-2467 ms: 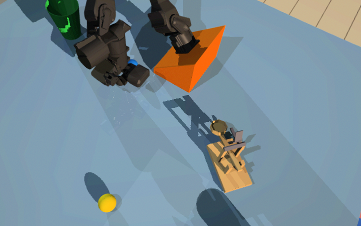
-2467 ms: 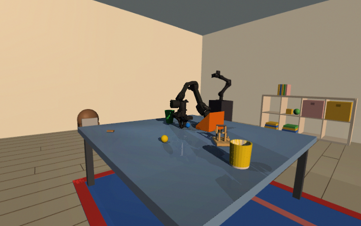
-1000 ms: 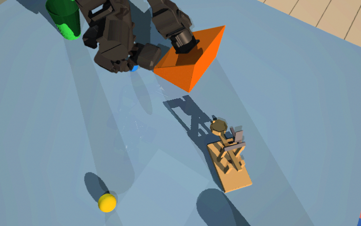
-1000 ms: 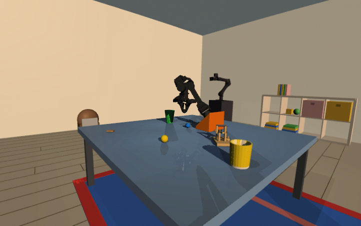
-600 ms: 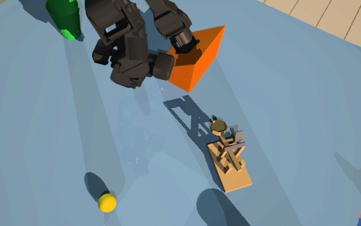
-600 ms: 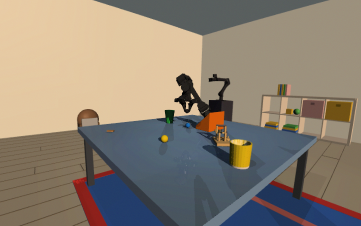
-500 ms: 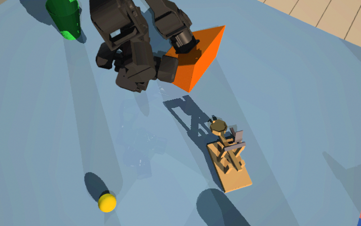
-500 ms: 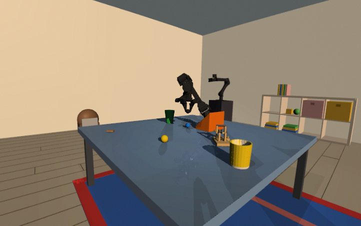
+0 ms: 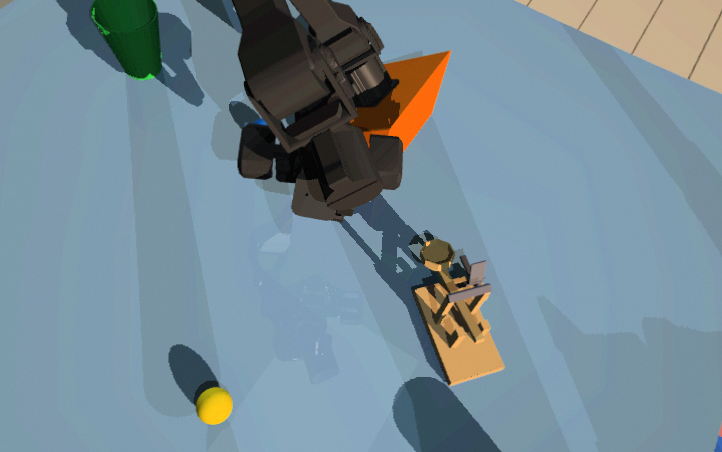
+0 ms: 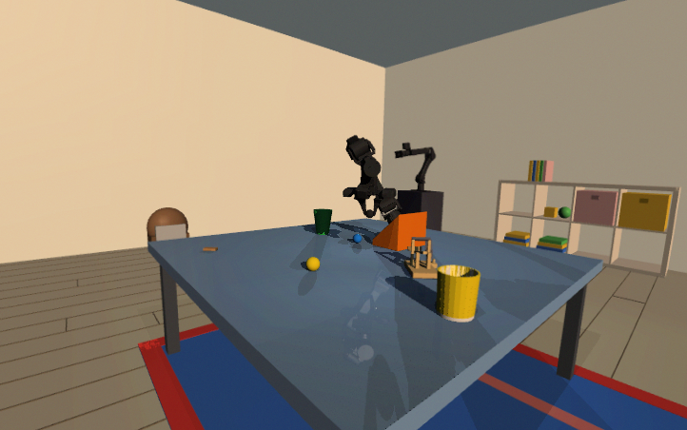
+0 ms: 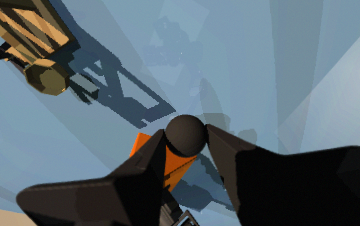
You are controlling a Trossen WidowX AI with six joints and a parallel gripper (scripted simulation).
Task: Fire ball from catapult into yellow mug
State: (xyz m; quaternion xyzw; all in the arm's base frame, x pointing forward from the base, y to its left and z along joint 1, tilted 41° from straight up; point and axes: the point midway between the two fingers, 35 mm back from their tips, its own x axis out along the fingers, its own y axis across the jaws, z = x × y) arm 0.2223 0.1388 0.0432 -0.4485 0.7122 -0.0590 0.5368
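My gripper tip is now 5 cm past the wooden catapult, 21 cm to the right of it and 10 cm above it. From my gripper tip the other things lie so: yellow ball: 27 cm ahead, 6 cm to the left, 13 cm below; then blue ball: 9 cm behind, 19 cm to the right, 13 cm below; then dark ball: 1 cm above.
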